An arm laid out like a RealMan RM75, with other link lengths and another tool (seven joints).
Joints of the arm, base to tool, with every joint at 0 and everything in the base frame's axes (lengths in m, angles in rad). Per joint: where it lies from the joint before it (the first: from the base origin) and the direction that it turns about. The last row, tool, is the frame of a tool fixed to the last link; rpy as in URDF.
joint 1: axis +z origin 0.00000 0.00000 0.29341
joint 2: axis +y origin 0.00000 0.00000 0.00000
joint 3: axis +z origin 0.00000 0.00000 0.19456
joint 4: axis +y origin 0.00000 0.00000 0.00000
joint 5: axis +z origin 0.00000 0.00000 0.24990
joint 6: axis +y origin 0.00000 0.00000 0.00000
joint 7: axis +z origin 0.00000 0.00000 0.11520
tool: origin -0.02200 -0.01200 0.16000 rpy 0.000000 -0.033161 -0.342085
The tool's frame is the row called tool.
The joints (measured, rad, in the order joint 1, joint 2, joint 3, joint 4, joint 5, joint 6, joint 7), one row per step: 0.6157, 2.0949, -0.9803, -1.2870, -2.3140, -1.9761, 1.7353; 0.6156, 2.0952, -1.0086, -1.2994, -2.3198, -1.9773, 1.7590; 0.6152, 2.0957, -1.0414, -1.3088, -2.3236, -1.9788, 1.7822; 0.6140, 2.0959, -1.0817, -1.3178, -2.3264, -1.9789, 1.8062; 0.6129, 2.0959, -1.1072, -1.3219, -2.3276, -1.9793, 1.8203; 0.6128, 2.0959, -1.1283, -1.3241, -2.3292, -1.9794, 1.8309; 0.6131, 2.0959, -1.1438, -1.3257, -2.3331, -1.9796, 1.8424; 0.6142, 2.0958, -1.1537, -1.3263, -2.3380, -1.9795, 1.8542; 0.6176, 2.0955, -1.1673, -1.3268, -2.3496, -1.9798, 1.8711
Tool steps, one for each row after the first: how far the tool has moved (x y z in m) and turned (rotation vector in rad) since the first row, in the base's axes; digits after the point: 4 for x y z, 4 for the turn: -0.0002, -0.0026, -0.0032, -0.0118, -0.0239, -0.0024; -0.0005, -0.0066, -0.0076, -0.0286, -0.0475, -0.0036; -0.0006, -0.0115, -0.0132, -0.0489, -0.0742, -0.0023; -0.0005, -0.0150, -0.0168, -0.0629, -0.0905, -0.0015; -0.0002, -0.0179, -0.0199, -0.0748, -0.1043, 0.0000; 0.0007, -0.0199, -0.0222, -0.0828, -0.1176, -0.0030; 0.0017, -0.0208, -0.0236, -0.0869, -0.1289, -0.0093; 0.0040, -0.0218, -0.0253, -0.0918, -0.1496, -0.0182
